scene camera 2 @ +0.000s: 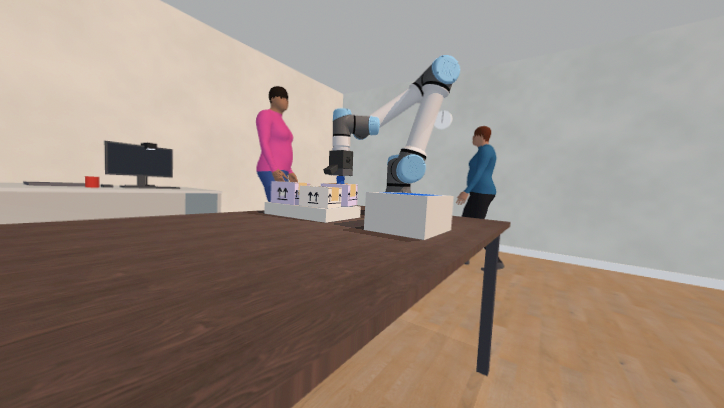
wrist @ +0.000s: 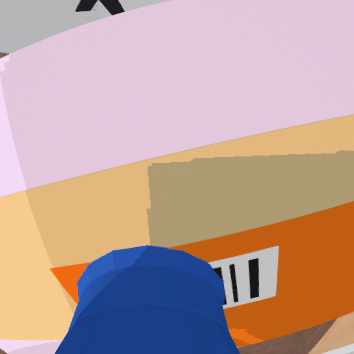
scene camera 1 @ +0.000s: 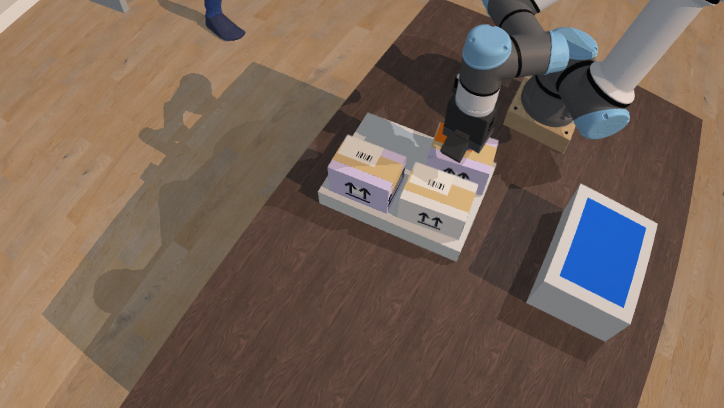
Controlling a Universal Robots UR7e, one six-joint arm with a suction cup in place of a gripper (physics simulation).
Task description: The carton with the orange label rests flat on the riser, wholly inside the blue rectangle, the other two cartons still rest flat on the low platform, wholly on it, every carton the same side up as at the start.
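Frame: origin at the arm's base, x ahead, y left, z up, level; millimetres.
Seen in the pictures: end effector, tool point: (wrist: pixel 153 260); arm's base, origin of the base link: (scene camera 1: pixel 549 103).
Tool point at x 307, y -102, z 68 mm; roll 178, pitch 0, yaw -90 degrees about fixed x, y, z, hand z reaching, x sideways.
Note:
Offsets run from my tool point to a thing's top centre. Level surfaces: height alone.
The carton with the orange label @[8 mm ahead, 3 mm left, 14 mm up] (scene camera 1: pixel 483 174) (scene camera 2: pixel 350 195) (wrist: pixel 175 90), lilac with a tan band, rests on the low platform @[78 mm ahead, 75 mm right, 80 mm down] (scene camera 1: pixel 385 226) (scene camera 2: pixel 293 210) at its arm-side corner, arrows up. My suction cup (scene camera 2: pixel 340 179) (wrist: pixel 150 280) is pressed on its top at the orange label; the black tool body hides the contact in scene camera 1. A second lilac carton @[150 mm ahead, 139 mm right, 8 mm up] (scene camera 1: pixel 354 190) (scene camera 2: pixel 281 192) and a white carton @[120 mm ahead, 11 mm left, 2 mm down] (scene camera 1: pixel 430 217) (scene camera 2: pixel 311 196) rest flat on the platform, arrows up. The riser @[39 mm ahead, 363 mm left, 8 mm down] (scene camera 1: pixel 567 314) (scene camera 2: pixel 395 215) bears the blue rectangle @[39 mm ahead, 363 mm left, 8 mm down] (scene camera 1: pixel 605 253) (scene camera 2: pixel 412 193), with no carton on it.
The white carton stands close beside the orange-label carton. The riser stands taller than the platform, across a gap on the table @[128 mm down] (scene camera 1: pixel 354 304) (scene camera 2: pixel 202 273). The arm's wooden base block (scene camera 1: pixel 537 131) is behind the held carton. Two people (scene camera 2: pixel 276 136) (scene camera 2: pixel 482 162) stand beyond the table.

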